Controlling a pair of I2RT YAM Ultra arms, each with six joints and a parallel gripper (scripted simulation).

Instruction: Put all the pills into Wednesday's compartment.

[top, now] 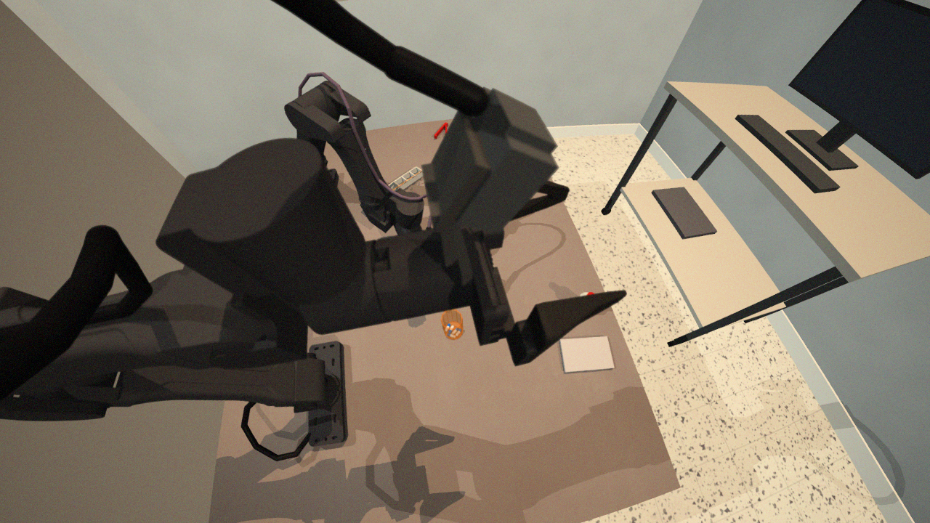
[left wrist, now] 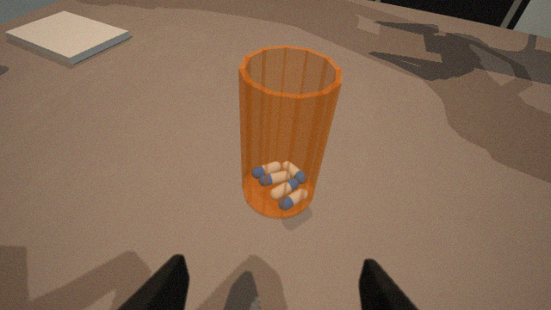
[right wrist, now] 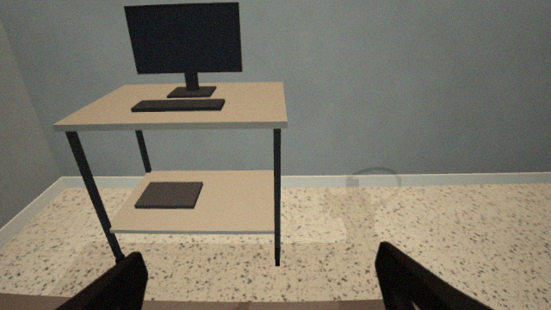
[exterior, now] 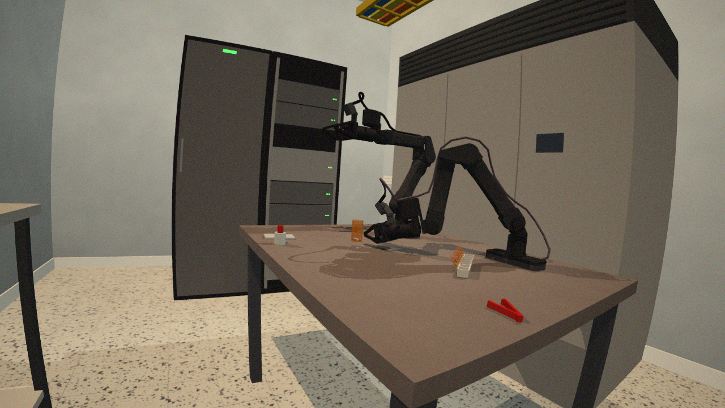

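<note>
Right now my left hand is 70 mm to the left of the orange pill bottle, 20 mm above it and 10 mm short of it. Round my left hand: red v-shaped tool (630 mm to the left, 150 mm ahead, 40 mm below); then white pad (270 mm ahead, 210 mm to the right, 40 mm below).
</note>
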